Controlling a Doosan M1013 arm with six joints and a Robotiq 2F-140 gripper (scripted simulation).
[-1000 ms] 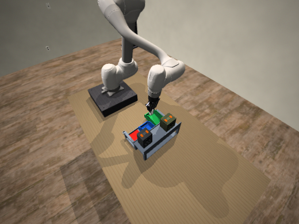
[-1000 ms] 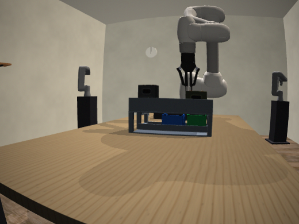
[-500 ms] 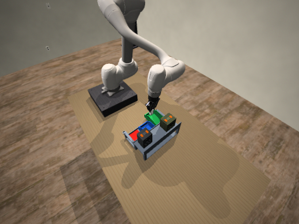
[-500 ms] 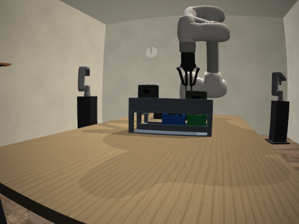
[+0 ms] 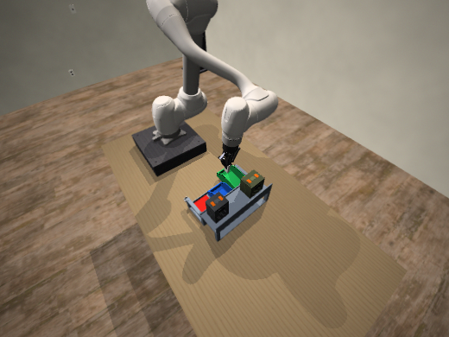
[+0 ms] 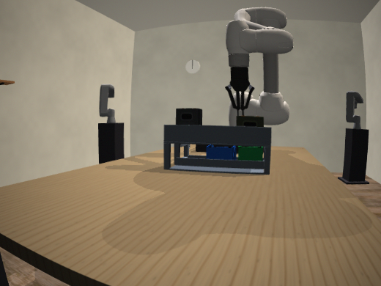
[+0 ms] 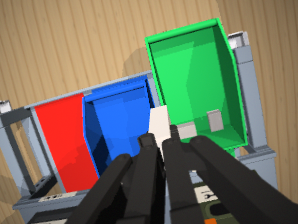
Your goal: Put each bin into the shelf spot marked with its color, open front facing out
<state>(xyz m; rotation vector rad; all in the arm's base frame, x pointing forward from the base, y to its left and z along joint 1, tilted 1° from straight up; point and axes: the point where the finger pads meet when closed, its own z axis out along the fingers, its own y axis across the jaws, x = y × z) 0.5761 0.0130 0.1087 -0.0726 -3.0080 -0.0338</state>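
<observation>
Right now the green bin is 10 mm behind my hand, 50 mm to the left of it and 140 mm below it. From my hand the other things lie so: blue bin: 40 mm ahead, 70 mm to the right, 150 mm below; olive box: 150 mm ahead, 40 mm to the left, 40 mm below; black box: 130 mm ahead, 190 mm to the right, 30 mm below.
</observation>
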